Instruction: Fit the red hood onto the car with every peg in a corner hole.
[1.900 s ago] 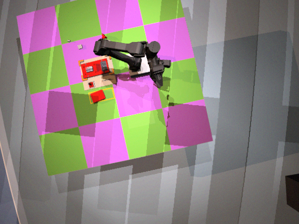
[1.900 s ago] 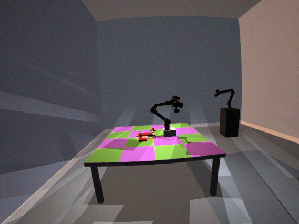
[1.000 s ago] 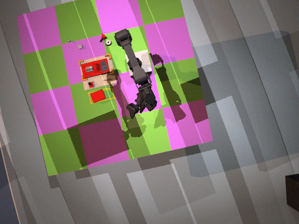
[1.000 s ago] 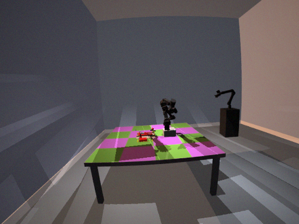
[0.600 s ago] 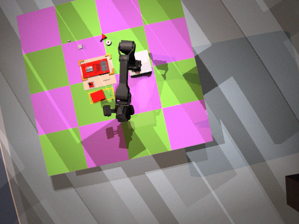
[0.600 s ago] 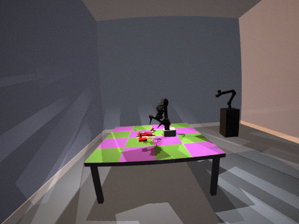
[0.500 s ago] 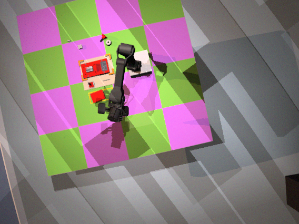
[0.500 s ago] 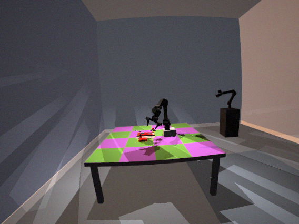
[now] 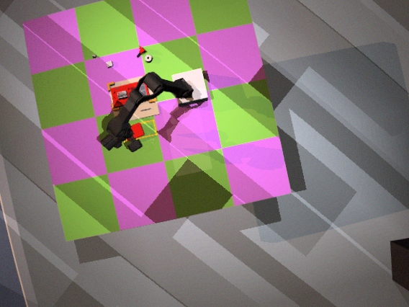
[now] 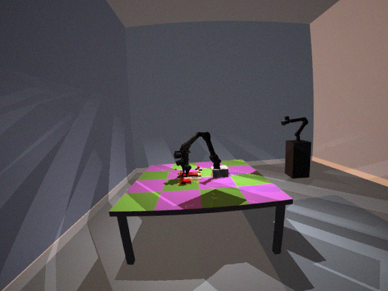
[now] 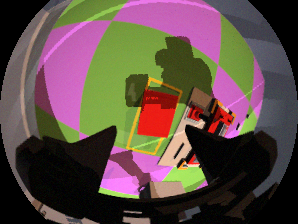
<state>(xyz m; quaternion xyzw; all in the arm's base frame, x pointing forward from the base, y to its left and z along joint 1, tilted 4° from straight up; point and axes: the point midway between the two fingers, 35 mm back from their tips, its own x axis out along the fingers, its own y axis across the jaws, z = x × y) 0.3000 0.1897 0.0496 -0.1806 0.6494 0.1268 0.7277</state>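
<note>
My gripper tip is now 8 cm above the red hood and 2 cm to the left of it.
</note>
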